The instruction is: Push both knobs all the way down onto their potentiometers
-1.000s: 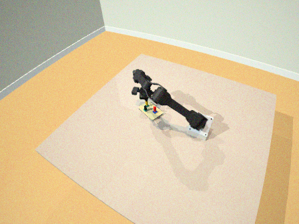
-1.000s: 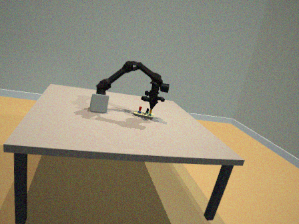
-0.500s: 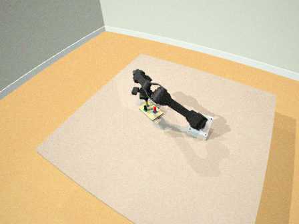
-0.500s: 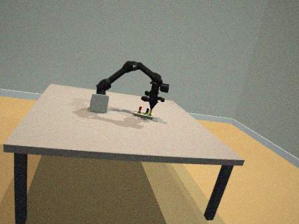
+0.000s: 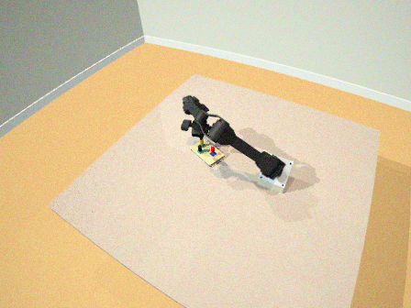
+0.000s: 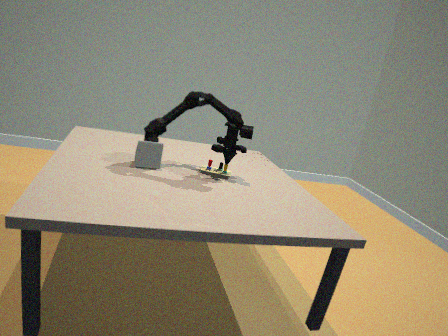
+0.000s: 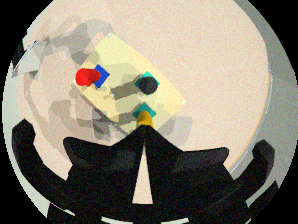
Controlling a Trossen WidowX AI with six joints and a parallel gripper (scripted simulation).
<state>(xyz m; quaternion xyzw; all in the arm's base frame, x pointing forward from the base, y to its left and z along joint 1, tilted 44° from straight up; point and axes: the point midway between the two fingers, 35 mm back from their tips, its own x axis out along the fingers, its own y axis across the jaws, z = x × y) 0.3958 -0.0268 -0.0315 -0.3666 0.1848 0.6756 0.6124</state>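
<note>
My gripper tip is now 10 mm above the yellow knob. The rest, counted from my gripper tip: red knob: 80 mm behind, 30 mm to the left, 10 mm below.
</note>
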